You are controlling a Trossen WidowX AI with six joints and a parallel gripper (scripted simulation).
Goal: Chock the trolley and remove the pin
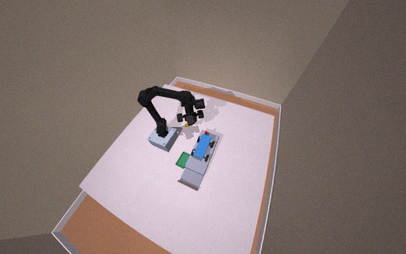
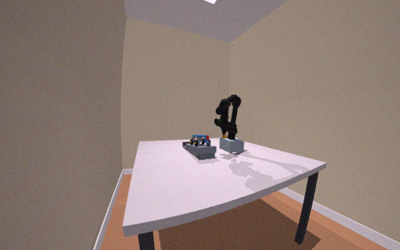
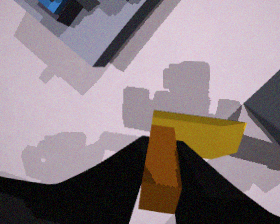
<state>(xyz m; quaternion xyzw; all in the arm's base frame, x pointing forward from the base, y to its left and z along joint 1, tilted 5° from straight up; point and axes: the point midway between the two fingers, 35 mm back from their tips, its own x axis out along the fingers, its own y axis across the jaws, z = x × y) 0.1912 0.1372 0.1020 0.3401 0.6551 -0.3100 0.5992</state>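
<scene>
My gripper tip is now 20 mm past the yellow chock, 10 mm to the left of it and 10 mm above it. Round my gripper tip: green tray 240 mm to the right, 180 mm below, 30 mm ahead; then red-headed stop pin 130 mm ahead, 40 mm below, 20 mm to the right; then blue trolley 150 mm ahead, 130 mm to the right, 60 mm below.
</scene>
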